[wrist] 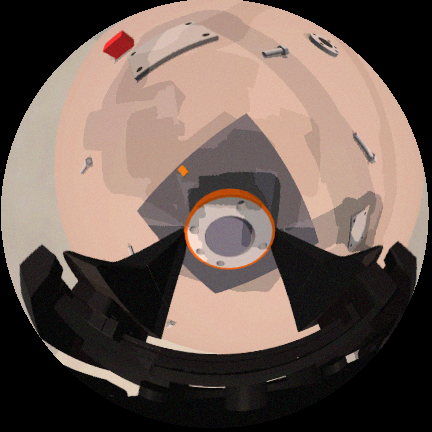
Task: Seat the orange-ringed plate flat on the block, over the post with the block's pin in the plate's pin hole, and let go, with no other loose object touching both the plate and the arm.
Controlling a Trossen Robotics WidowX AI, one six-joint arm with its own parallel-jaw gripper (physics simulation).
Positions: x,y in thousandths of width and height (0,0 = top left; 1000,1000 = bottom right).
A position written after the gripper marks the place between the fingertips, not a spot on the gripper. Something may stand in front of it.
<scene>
In view: the gripper (529,541), an orange-ringed plate (515,469), a dark grey block (557,362) and a round grey post (531,545).
</scene>
